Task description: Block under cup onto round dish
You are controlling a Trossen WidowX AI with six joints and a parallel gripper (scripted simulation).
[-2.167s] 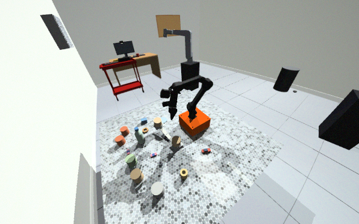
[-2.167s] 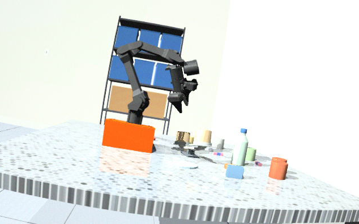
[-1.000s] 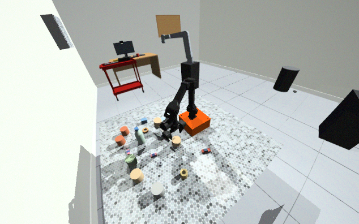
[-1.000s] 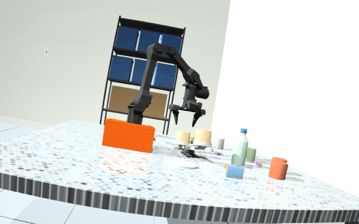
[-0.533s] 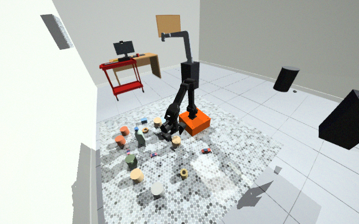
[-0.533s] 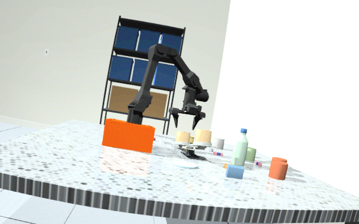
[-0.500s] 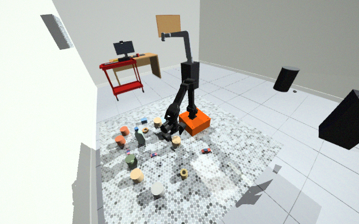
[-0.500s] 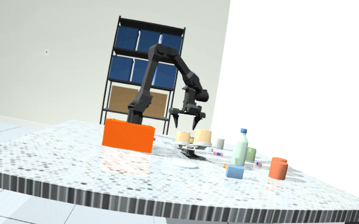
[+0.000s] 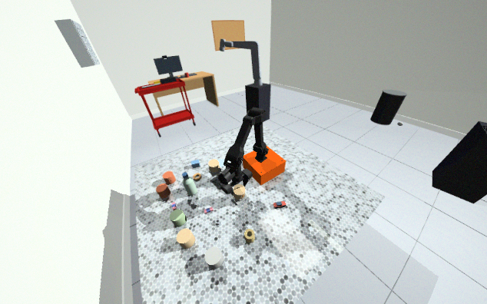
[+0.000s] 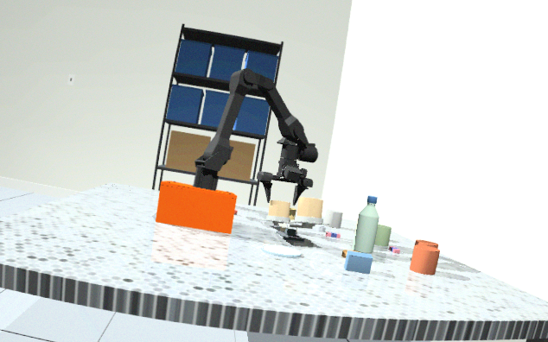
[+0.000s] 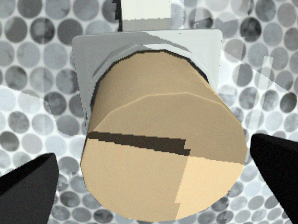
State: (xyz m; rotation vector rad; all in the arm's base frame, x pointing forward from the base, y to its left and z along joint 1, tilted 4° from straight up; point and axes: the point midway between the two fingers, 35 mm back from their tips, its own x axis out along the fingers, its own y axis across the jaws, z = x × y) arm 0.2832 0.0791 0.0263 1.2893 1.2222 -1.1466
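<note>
Right now my gripper tip is 40 mm above the mint block. From my gripper tip the other things lie so: pale blue round dish: 110 mm behind, 360 mm to the right, 80 mm below; green bottle: 190 mm ahead, 260 mm to the right, 30 mm above; blue box: 40 mm ahead, 480 mm to the right, 60 mm below.
</note>
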